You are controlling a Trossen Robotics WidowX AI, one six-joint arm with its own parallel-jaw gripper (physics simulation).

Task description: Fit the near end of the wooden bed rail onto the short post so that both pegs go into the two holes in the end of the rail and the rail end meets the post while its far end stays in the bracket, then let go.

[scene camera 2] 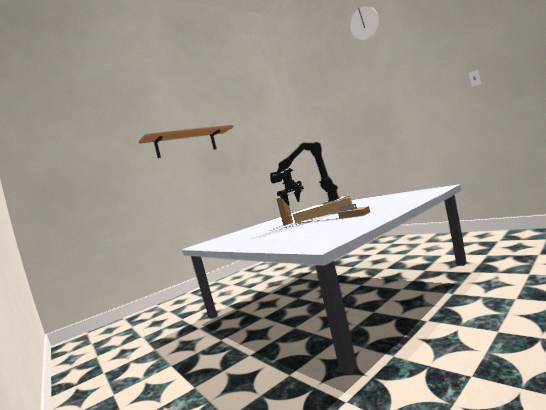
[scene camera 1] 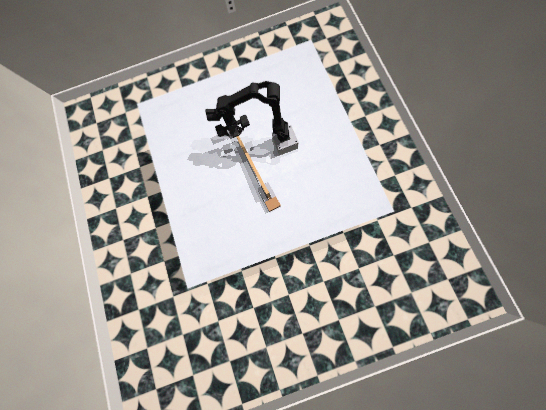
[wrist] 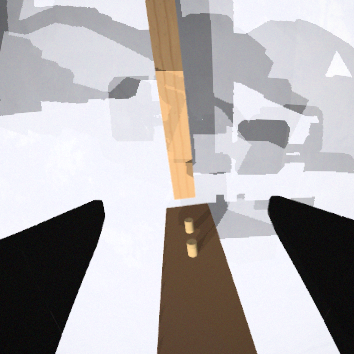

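Seen in the pictures: gripper, fingertip midpoint: (scene camera 2: 293, 203) (wrist: 187, 206); arm's base at its link origin: (scene camera 2: 334, 199) (scene camera 1: 283, 136).
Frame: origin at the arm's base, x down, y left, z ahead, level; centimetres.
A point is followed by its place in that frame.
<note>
The wooden rail (scene camera 1: 254, 167) {y 12.7, x -0.6, z 23.1 cm} (scene camera 2: 322, 210) {y 11.5, x 2.5, z 24.4 cm} (wrist: 175, 110) {y -5.4, x 1.3, z 26.0 cm} reaches from the metal bracket (scene camera 2: 347, 207) {y 29.3, x 2.9, z 22.1 cm} on the far block (scene camera 1: 272, 204) {y 36.5, x 4.5, z 20.4 cm} (scene camera 2: 354, 213) {y 34.3, x 6.2, z 24.2 cm} to beside the short post (scene camera 2: 284, 211) {y -16.7, x -0.8, z 30.1 cm} (wrist: 200, 300) {y -16.3, x -4.9, z 27.6 cm}. Its near end is low, close to the table, its far end at the bracket. In the wrist view a narrow gap separates the rail end from the post, and both pegs, one peg (wrist: 189, 225) {y -15.5, x 2.4, z 27.5 cm} and the other peg (wrist: 192, 248) {y -15.5, x -0.8, z 27.5 cm}, stand bare. The rail's holes are hidden. My gripper (scene camera 2: 292, 201) {y -9.9, x -4.4, z 26.6 cm} (wrist: 187, 206) {y -9.9, x -4.4, z 26.6 cm} is open and empty, above the post and rail end.
The white table (scene camera 1: 325, 185) {y 35.8, x 8.0, z -14.4 cm} (scene camera 2: 250, 245) {y 6.4, x 8.0, z 74.6 cm} carries the arm's base (scene camera 1: 286, 142) {y 4.3, x -0.1, z -0.2 cm} beside the rail. A wooden wall shelf (scene camera 2: 187, 133) hangs on the wall, away from the table. Shadows of the arm fall around the rail end.
</note>
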